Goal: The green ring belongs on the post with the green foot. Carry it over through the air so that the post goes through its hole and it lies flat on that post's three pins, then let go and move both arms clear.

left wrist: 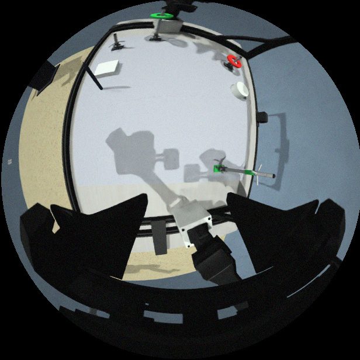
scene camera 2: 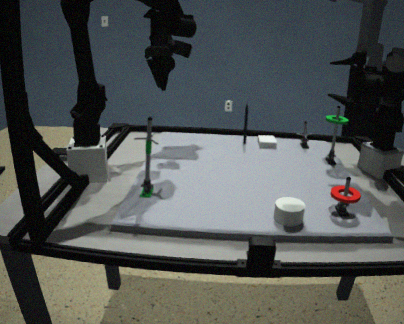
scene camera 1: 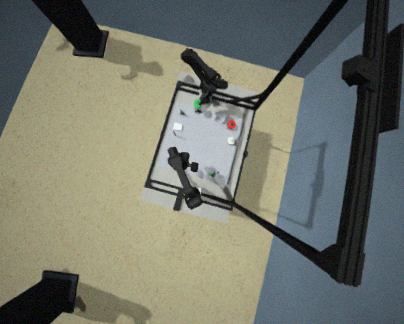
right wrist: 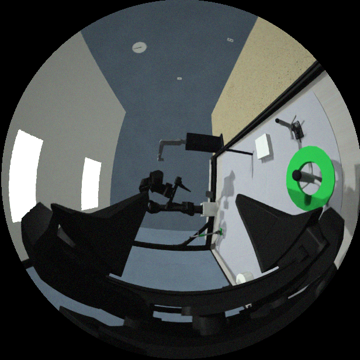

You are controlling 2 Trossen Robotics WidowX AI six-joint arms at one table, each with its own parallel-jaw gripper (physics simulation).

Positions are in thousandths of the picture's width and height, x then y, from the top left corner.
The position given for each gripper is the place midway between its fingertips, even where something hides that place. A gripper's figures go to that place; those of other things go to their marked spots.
The left gripper (scene camera 2: 400,276) is 96 cm from the lens. The right gripper (scene camera 2: 816,242) is 103 cm from the lens.
